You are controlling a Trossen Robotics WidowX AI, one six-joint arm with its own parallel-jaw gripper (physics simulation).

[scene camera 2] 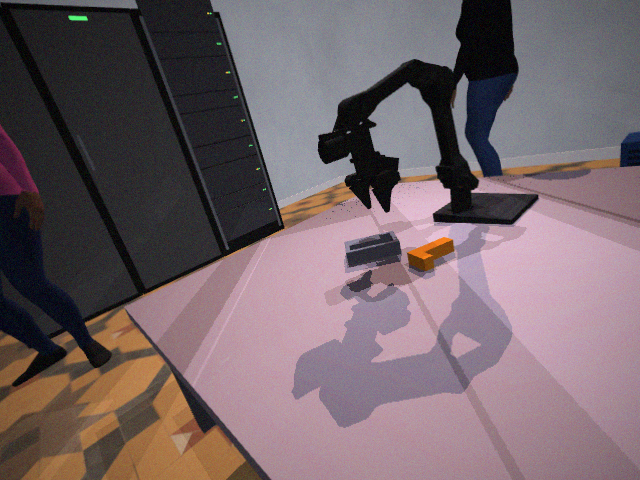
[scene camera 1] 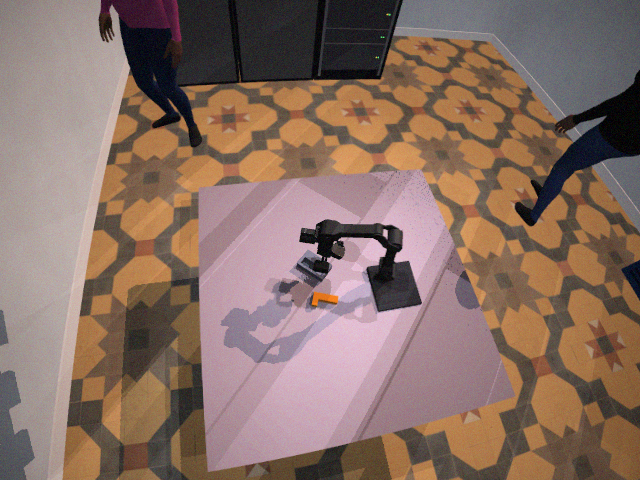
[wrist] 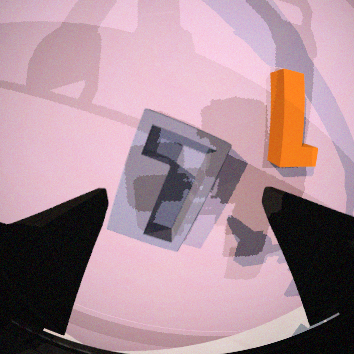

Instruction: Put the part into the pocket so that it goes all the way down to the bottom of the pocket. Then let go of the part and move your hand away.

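Places are measured from the arm's base along level axes (x ahead, y left, z up), in centimetres.
Pixels of known places: gripper, between the fingertips: (scene camera 2: 378, 210) (scene camera 1: 323, 261) (wrist: 186, 195); arm's base, origin of its link: (scene camera 2: 461, 207) (scene camera 1: 384, 275).
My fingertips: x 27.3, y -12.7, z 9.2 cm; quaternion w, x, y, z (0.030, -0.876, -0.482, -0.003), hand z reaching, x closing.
Ahead of a thing's pixels: the offset from my fingertips to its top centre. Level surfaces: height alone.
The orange L-shaped part @(dx +3.8, dy +14.6, dz -8.6 cm) (scene camera 1: 324, 299) (scene camera 2: 430, 253) (wrist: 290, 120) lies flat on the table, beside the pocket block and apart from it. The grey block @(dx +1.9, dy -3.1, dz -8.0 cm) (scene camera 1: 306, 271) (scene camera 2: 373, 254) (wrist: 127, 200) has an L-shaped pocket in its top; the pocket is empty, with shadows across it. My gripper (scene camera 2: 378, 209) (wrist: 186, 195) is open and empty, high above the table over the block. In the wrist view the block shows between the fingertips and the part shows beyond the right fingertip. In scene camera 1 the hand covers part of the block.
The pinkish table @(dz -11.6 cm) (scene camera 1: 289, 413) (scene camera 2: 258, 403) carries the arm's dark base plate (scene camera 1: 395, 294) (scene camera 2: 496, 206), to the right of the part in both scene views. Shadows of the arm fall across the table. Dark cabinets (scene camera 1: 276, 41) (scene camera 2: 82, 129) and two people stand beyond the table.
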